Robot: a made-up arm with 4 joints. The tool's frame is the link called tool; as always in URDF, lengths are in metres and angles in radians. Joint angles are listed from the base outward. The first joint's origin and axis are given. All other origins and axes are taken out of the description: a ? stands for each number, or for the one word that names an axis. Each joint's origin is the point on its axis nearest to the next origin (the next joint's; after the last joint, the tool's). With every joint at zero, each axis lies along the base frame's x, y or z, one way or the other. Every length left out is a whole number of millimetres.
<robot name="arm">
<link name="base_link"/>
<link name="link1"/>
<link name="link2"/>
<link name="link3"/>
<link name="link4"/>
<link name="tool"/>
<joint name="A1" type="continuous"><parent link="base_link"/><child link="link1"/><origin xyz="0.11 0 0.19" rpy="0 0 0"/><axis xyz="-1 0 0"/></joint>
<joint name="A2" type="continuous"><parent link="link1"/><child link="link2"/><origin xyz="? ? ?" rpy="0 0 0"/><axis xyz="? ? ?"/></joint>
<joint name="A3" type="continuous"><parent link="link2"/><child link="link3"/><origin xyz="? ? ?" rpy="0 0 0"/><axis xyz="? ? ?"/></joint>
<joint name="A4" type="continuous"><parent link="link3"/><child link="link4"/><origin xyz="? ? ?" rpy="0 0 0"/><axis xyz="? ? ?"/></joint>
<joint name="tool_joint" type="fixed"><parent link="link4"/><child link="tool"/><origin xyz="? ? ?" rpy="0 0 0"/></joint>
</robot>
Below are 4 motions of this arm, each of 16 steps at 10 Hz.
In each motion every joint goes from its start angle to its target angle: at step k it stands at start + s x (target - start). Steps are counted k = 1, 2, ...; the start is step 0. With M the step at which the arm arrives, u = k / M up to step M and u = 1 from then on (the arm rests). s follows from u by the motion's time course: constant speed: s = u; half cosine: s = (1 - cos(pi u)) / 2; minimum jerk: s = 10 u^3 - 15 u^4 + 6 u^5.
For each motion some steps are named. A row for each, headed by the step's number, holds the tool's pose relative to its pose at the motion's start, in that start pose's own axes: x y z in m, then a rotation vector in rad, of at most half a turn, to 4 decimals.
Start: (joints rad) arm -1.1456 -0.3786 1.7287 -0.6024
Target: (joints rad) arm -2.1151 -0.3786 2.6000 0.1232
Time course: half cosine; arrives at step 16
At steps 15, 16:
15: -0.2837 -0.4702 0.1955 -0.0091 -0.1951 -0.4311
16: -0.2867 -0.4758 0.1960 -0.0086 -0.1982 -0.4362

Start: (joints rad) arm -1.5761 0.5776 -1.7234 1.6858
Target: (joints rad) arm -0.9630 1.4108 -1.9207 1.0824
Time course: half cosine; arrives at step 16
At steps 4, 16:
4: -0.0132 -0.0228 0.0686 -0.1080 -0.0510 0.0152
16: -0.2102 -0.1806 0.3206 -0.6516 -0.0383 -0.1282

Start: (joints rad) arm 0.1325 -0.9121 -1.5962 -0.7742
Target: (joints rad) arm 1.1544 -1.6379 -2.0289 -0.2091
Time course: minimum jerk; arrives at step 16
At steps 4, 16:
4: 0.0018 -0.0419 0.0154 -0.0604 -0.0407 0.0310
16: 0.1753 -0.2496 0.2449 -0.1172 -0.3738 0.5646

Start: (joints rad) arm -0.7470 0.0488 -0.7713 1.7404
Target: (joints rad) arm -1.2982 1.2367 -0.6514 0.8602
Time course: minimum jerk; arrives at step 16
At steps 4, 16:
4: -0.0235 0.0647 -0.0131 -0.0856 0.0341 0.1841
16: -0.6121 0.2610 -0.1464 -0.4194 0.5397 1.9482

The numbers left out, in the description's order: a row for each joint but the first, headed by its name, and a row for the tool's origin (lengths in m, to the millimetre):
A2: xyz 0 0.07 -0.38, axis 0 0 1
A3: xyz -0.27 0.11 0, axis -1 0 0
A4: xyz 0 -0.03 0.04, axis 0 0 -1
tool: xyz 0.39 0.12 0

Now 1 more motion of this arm.
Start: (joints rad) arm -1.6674 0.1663 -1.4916 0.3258
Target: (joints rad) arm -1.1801 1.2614 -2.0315 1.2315
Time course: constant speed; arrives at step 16
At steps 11, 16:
11: -0.1367 -0.3421 0.1213 -0.3920 0.6321 -0.8489
16: -0.2989 -0.4134 0.3066 -0.6700 0.8253 -1.3535

